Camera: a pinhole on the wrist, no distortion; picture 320 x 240 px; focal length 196.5 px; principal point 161.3 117.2 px. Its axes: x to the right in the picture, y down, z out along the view. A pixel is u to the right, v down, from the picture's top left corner.
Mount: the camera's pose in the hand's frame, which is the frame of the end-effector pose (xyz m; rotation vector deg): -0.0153 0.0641 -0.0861 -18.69 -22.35 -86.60
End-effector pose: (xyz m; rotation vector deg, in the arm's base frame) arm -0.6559 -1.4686 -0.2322 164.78 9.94 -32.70
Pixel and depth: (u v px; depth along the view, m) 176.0 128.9 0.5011
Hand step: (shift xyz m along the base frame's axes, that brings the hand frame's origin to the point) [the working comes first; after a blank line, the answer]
In the camera's frame: 0.0375 0.0298 0.5011

-0.1070 -0.3309 -0.2965
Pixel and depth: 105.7 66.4 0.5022
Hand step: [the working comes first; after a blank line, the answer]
In the camera's frame: -0.1421 -0.1298 0.5022

-0.2021 -0.4757 -0.1300
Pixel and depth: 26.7 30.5 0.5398
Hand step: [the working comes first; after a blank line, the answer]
In the camera's frame: -0.3698 -0.2382 0.5398

-0.2479 -0.6792 0.0165
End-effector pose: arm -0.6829 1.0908 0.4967 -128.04 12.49 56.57
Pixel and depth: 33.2 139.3 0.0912
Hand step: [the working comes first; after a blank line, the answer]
In the camera's frame: -0.0595 0.0103 0.0912

-0.0523 -0.1405 -0.0594
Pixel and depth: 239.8 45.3 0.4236
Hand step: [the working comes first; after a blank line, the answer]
In the camera's frame: 0.1692 -0.1550 0.4236

-0.3833 0.1413 -0.0929
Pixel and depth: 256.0 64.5 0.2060
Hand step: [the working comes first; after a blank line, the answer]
In the camera's frame: 0.0993 -0.0552 0.2060

-0.1636 0.0330 -0.0461
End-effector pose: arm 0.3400 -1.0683 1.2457 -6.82 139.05 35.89
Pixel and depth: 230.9 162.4 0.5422
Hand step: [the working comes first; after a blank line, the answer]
In the camera's frame: 0.1920 0.1247 0.5422

0.1670 0.3530 -0.3358
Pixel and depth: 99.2 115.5 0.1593
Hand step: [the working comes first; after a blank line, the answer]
In the camera's frame: -0.0503 -0.0014 0.1593

-0.0025 0.1729 0.0643
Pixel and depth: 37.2 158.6 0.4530
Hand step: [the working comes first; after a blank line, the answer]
In the camera's frame: -0.2861 0.0954 0.4530

-0.0560 0.5576 0.0460
